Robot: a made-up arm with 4 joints. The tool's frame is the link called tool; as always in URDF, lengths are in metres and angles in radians.
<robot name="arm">
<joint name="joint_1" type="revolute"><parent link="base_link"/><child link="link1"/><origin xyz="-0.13 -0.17 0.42"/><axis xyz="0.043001 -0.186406 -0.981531"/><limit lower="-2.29" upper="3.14"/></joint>
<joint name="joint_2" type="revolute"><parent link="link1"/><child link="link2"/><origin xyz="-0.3 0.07 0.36"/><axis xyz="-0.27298 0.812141 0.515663"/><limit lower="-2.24" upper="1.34"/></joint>
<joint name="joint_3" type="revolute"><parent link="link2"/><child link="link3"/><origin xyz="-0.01 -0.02 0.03"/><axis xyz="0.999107 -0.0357 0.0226"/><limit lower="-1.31" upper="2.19"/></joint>
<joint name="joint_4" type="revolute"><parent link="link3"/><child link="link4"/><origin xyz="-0.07 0.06 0.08"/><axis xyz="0 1 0"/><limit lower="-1.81" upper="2.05"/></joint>
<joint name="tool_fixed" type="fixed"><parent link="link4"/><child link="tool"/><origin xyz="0.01 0.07 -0.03" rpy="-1.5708 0 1.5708"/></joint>
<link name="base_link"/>
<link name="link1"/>
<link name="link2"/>
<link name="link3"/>
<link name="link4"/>
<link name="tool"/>
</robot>
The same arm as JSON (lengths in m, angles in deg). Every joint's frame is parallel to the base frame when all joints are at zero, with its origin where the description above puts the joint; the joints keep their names.
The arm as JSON. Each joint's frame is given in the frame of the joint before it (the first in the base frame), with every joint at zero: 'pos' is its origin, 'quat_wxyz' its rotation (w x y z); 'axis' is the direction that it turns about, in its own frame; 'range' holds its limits. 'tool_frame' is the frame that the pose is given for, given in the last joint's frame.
{"length_unit": "m", "angle_unit": "deg", "joints": [
  {"joint": "joint_1", "pos": [-0.13, -0.17, 0.42], "quat_wxyz": [1.0, 0.0, 0.0, 0.0], "axis": [0.043001, -0.186406, -0.981531], "range": [-131.21, 179.91]},
  {"joint": "joint_2", "pos": [-0.3, 0.07, 0.36], "quat_wxyz": [1.0, 0.0, 0.0, 0.0], "axis": [-0.273002, 0.812107, 0.515705], "range": [-128.34, 76.78]},
  {"joint": "joint_3", "pos": [-0.01, -0.02, 0.03], "quat_wxyz": [1.0, 0.0, 0.0, 0.0], "axis": [0.999107, -0.0357, 0.0226], "range": [-75.06, 125.48]},
  {"joint": "joint_4", "pos": [-0.07, 0.06, 0.08], "quat_wxyz": [1.0, 0.0, 0.0, 0.0], "axis": "+y", "range": [-103.71, 117.46]}
], "tool_frame": {"pos": [0.01, 0.07, -0.03], "quat_wxyz": [0.499998, -0.5, -0.500002, 0.5]}}

